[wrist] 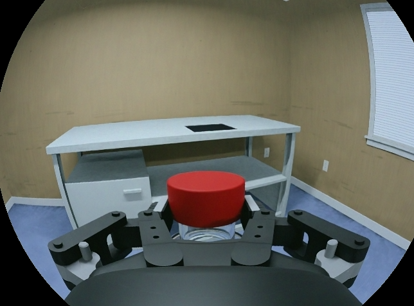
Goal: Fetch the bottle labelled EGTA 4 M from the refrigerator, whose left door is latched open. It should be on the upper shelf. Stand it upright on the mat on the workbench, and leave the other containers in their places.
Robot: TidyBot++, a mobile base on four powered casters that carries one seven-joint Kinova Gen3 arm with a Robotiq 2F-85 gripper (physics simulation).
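Note:
My gripper [206, 207] is shut on a clear bottle with a wide red cap [206, 197]. The bottle is upright between the fingers, and its clear neck shows just below the cap. Its label is hidden behind the gripper body, so I cannot read it. The workbench [125, 133] stands ahead, some distance beyond the bottle, with a white top. The mat [210, 128] is a dark rectangle on the workbench top, right of its middle. The refrigerator does not show in this view.
Under the workbench top are a white drawer cabinet [105, 202] at the left and a grey lower shelf [225, 170]. Tan walls [165, 65] stand behind and to the right. A window with blinds [395, 75] is at the right. The floor [320, 220] is blue.

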